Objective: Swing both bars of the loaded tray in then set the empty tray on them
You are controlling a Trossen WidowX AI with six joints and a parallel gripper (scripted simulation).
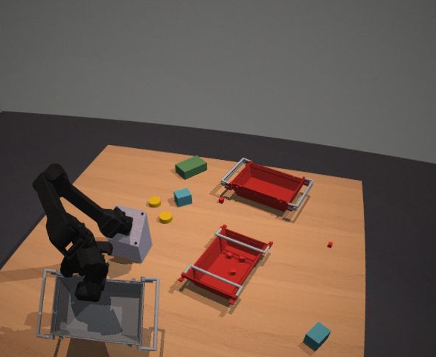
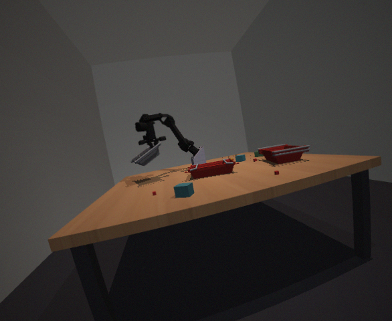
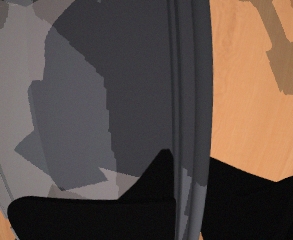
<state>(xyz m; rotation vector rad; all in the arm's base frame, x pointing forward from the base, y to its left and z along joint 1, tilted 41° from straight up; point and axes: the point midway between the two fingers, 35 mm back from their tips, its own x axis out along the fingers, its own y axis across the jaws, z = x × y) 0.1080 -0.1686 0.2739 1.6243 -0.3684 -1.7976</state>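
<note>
My gripper tip is 70 mm to the left of the grey tray and 20 mm short of it. Also, from my gripper tip: tiny red cube: 590 mm ahead, 540 mm to the left, 180 mm below; then green block: 840 mm to the left, 160 mm below, 70 mm behind.
</note>
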